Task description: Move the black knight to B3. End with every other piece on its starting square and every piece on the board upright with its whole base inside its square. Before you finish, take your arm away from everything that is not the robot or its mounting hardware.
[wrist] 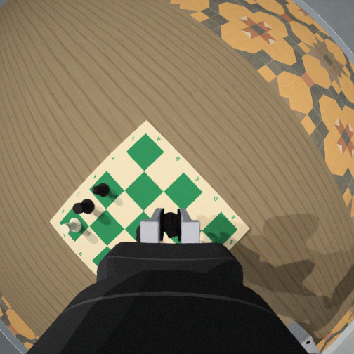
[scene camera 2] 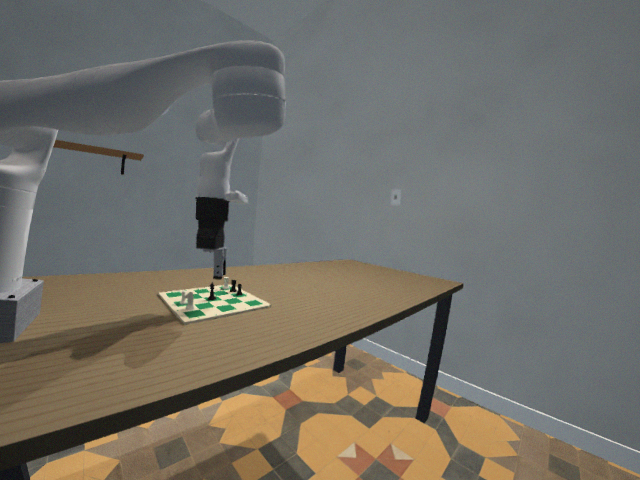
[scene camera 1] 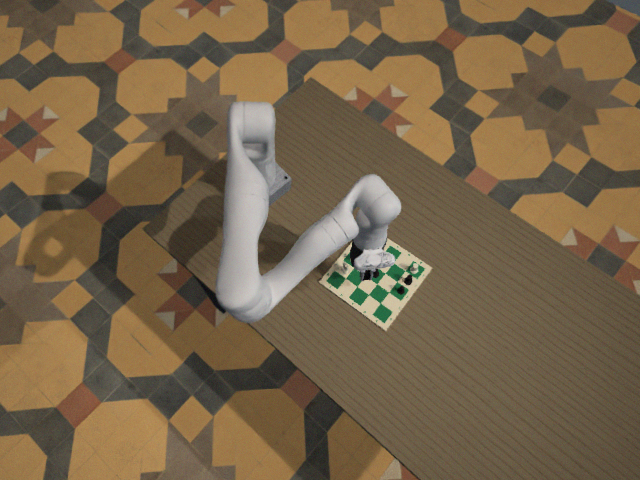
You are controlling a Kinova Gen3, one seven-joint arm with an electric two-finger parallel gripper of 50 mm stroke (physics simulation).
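Places are measured from the arm's base along level axes (x ahead, y left, z up), in centimetres.
Where they show: gripper, between the fingertips: (scene camera 2: 219,275) (scene camera 1: 365,277).
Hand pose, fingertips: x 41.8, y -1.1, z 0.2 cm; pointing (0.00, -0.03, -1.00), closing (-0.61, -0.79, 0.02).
Note:
After its pixels a point has its place.
My gripper (scene camera 1: 368,274) @(x 41.8, y -1.1, z 0.2 cm) (scene camera 2: 219,276) @(x 41.8, y -1.1, z 0.2 cm) (wrist: 170,219) is shut on the black knight (wrist: 171,225), whose dark top shows between the fingertips in the wrist view. In the scene camera 2 view the fingertips are above the chessboard (scene camera 2: 185,321) @(x 32.4, y -8.5, z -7.2 cm) and clear of the standing pieces. The knight's lower part is hard to make out. B3 is the cream square (scene camera 1: 388,282) @(x 45.5, y 4.3, z -7.2 cm) (wrist: 125,209) beside the black pawn (scene camera 1: 400,290) @(x 49.5, y 4.5, z -6.2 cm) (scene camera 2: 239,289) @(x 49.4, y 4.6, z -5.7 cm) (wrist: 101,189) on A3. B3 holds no piece.
A black piece (scene camera 2: 211,292) @(x 41.2, y 3.3, z -5.4 cm) stands mid-board, partly hidden behind a finger in the wrist view. Another black piece (scene camera 1: 408,279) @(x 49.3, y 7.5, z -4.1 cm) (scene camera 2: 233,285) @(x 48.9, y 7.9, z -5.3 cm) (wrist: 84,206) stands on A2, a white piece (scene camera 1: 413,268) @(x 48.0, y 11.1, z -4.8 cm) (scene camera 2: 225,283) @(x 47.7, y 11.4, z -5.6 cm) (wrist: 71,226) on A1. White pieces (scene camera 2: 189,300) @(x 34.7, y -1.5, z -5.3 cm) stand near the robot's side.

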